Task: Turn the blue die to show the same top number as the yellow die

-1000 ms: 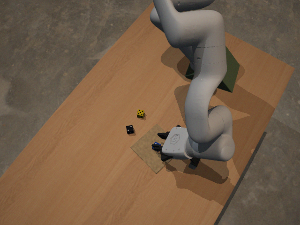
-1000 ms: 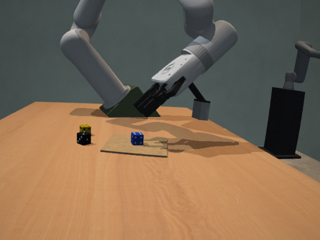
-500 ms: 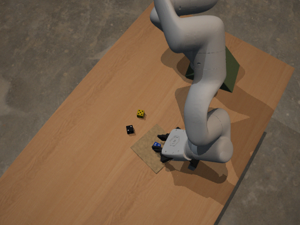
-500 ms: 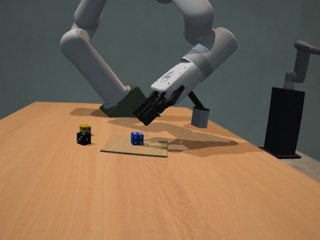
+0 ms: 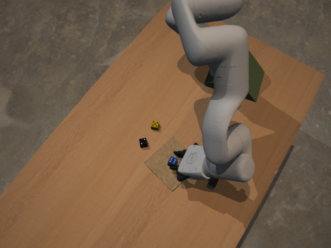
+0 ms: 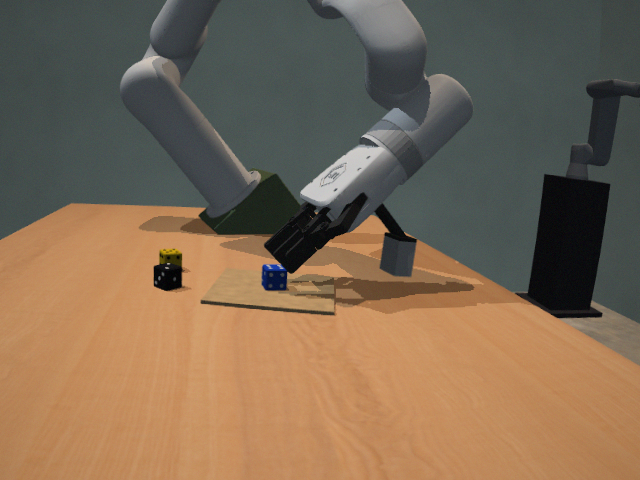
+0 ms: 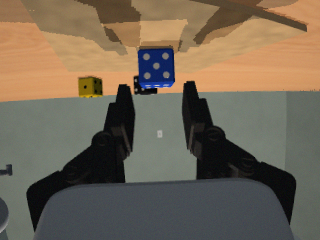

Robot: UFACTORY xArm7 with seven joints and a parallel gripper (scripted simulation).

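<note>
The blue die is 4 cm below my hand and 2 cm to the right of it. From my hand the other things lie so: black die 14 cm to the right, 4 cm below, 1 cm ahead; yellow die 15 cm to the right, 7 cm behind, 4 cm below; tan mat 5 cm below, 2 cm to the right.
</note>
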